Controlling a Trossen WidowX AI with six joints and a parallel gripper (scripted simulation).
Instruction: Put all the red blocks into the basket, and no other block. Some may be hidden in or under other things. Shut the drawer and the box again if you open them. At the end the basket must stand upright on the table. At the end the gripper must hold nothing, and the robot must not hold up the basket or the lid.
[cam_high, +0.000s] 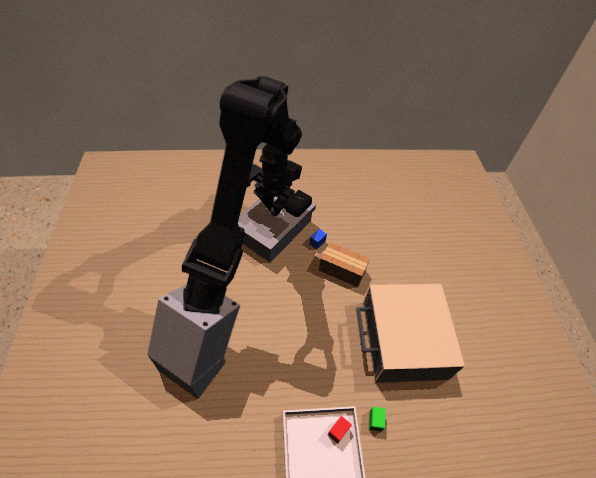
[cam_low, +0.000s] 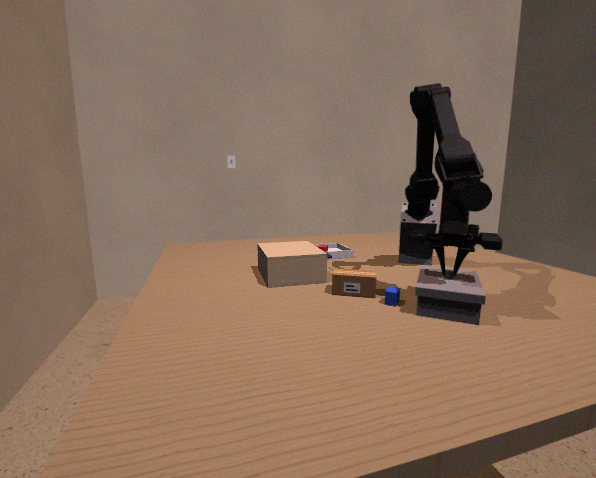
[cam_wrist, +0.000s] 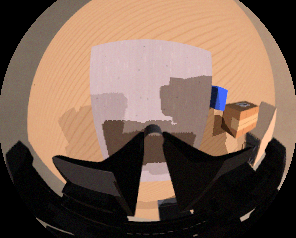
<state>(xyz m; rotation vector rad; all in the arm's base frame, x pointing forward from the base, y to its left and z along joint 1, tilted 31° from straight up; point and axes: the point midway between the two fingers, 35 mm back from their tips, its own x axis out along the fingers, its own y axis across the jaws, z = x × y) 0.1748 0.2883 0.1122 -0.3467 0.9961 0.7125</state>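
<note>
My hand is 16 cm short of the brown crate, 14 cm to the left of it and 7 cm above it. Also, from my hand: knobbed lid (4 cm below); then drawer (34 cm to the right, 26 cm ahead, 7 cm below); then blue block (11 cm ahead, 9 cm below, 5 cm to the right).
</note>
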